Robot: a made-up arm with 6 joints. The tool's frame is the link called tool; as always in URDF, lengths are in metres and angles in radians. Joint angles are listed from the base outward.
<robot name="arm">
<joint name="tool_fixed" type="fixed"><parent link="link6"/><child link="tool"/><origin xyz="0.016 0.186 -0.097"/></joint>
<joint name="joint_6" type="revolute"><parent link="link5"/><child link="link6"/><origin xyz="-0.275 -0.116 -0.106"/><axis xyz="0 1 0"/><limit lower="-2.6" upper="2.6"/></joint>
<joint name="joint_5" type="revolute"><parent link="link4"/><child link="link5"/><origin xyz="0.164 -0.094 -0.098"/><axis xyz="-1 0 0"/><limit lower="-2.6" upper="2.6"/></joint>
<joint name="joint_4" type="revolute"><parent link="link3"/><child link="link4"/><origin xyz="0.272 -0.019 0.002"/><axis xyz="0 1 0"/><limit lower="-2.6" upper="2.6"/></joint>
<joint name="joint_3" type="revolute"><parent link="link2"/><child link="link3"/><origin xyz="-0.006 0.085 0.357"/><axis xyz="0 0 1"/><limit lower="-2.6" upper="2.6"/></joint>
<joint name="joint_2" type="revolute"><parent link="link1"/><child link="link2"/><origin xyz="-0.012 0.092 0.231"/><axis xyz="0 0 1"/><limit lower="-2.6" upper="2.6"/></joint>
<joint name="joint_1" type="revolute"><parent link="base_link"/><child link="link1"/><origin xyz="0 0 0.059"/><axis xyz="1 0 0"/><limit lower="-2.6" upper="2.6"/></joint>
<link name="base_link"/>
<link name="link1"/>
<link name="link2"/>
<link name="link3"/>
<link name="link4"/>
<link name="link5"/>
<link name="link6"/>
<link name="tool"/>
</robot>
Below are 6 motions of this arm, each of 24 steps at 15 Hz.
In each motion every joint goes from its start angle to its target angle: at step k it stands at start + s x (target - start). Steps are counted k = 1, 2, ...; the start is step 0. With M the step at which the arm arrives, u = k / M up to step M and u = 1 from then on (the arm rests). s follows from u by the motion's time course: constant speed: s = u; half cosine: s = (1 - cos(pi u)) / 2; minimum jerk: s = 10 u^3 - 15 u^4 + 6 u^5.
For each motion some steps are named. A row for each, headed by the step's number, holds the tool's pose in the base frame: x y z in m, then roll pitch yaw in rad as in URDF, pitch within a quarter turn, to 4 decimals.
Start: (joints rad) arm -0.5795 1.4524 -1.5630 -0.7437 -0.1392 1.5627
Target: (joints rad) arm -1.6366 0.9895 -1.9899 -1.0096 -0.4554 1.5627
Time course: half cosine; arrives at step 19
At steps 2, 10, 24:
2: 0.1598 0.1986 0.2805 -0.6573 0.6688 -0.4843
10: 0.1430 0.2586 0.2319 -0.8748 0.0945 -0.6584
24: 0.0852 0.3272 0.1643 -1.1253 -0.4514 -0.5152

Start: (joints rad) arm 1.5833 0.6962 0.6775 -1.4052 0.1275 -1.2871
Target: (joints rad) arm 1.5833 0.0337 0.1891 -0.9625 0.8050 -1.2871
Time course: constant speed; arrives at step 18
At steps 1, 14, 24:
1: 0.1191 -0.5418 0.6659 2.3603 0.9478 -2.2774
14: 0.4433 -0.4675 0.3294 1.7215 -0.2711 -2.4432
24: 0.4541 -0.4491 0.1846 1.5107 -0.6211 -2.2798

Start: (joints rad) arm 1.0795 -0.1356 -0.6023 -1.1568 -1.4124 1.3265
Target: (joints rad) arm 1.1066 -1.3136 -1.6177 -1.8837 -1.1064 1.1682
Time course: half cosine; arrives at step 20
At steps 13, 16, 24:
13: -0.1682 -0.4403 0.0882 0.3919 0.5877 -1.0445
16: -0.2914 -0.4229 0.1649 -0.1505 0.6212 -1.4730
24: -0.3422 -0.4052 0.2284 -0.4391 0.5780 -1.6830

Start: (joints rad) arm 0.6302 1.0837 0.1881 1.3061 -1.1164 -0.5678
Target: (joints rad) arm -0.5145 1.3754 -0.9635 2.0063 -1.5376 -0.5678
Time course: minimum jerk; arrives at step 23
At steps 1, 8, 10, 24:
1: -0.1207 -0.1184 0.7201 0.9963 0.4559 0.8480
8: -0.0791 0.0673 0.7542 0.7562 0.8725 0.4704
10: -0.0466 0.1870 0.7440 0.3698 1.0375 -0.0140
24: 0.1146 0.5522 0.4883 -0.6454 0.3712 -1.6739

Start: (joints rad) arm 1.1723 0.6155 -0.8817 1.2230 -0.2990 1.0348
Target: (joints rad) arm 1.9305 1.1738 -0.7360 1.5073 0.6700 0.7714
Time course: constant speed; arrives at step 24
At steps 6, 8, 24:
6: -0.1128 -0.6519 0.3198 1.8048 0.0580 2.2539
8: -0.1184 -0.6737 0.2598 1.6746 0.1112 2.2700
24: -0.0423 -0.6739 -0.2471 0.4707 0.3060 1.8570

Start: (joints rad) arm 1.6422 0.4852 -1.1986 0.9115 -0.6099 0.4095
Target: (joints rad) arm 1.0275 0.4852 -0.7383 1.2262 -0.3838 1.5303
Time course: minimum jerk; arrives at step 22
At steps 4, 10, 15, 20, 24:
4: -0.0129 -0.5755 0.2368 2.8021 -0.0766 1.2128
10: -0.0443 -0.5830 0.3706 2.4950 -0.2880 1.6026
15: -0.0461 -0.5615 0.5042 2.2559 -0.3271 2.1766
20: -0.0340 -0.5373 0.5645 2.2176 -0.3181 2.4496
24: -0.0334 -0.5362 0.5666 2.2171 -0.3179 2.4594

